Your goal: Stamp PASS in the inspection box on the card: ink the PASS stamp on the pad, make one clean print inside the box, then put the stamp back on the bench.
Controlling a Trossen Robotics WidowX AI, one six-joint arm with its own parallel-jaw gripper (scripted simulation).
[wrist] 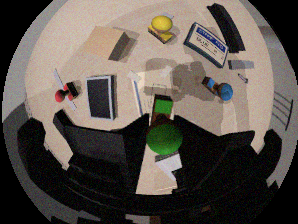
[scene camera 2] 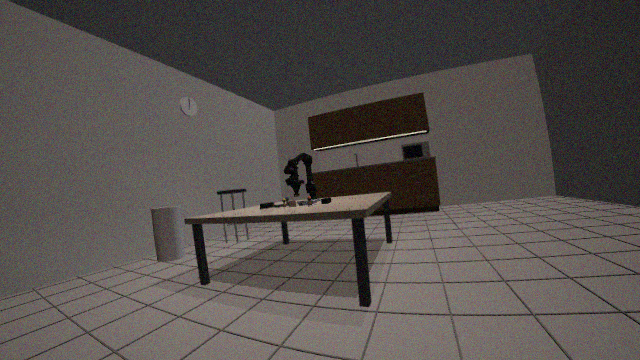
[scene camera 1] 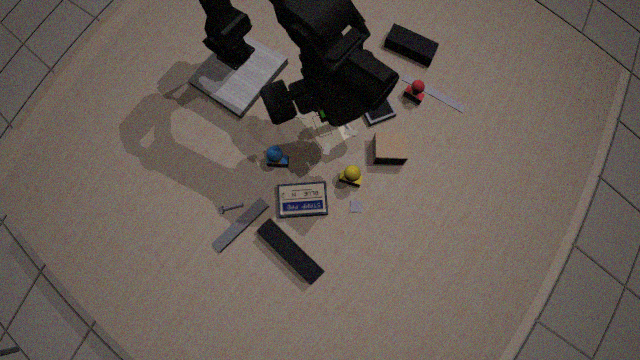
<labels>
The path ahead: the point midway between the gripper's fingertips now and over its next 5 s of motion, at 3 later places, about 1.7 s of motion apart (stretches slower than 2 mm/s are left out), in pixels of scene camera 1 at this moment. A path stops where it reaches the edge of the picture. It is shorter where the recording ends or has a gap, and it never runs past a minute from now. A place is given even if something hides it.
The gripper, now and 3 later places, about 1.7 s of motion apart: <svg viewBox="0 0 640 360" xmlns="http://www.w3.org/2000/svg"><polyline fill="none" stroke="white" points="322,106 323,114 322,120 321,118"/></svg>
</labels>
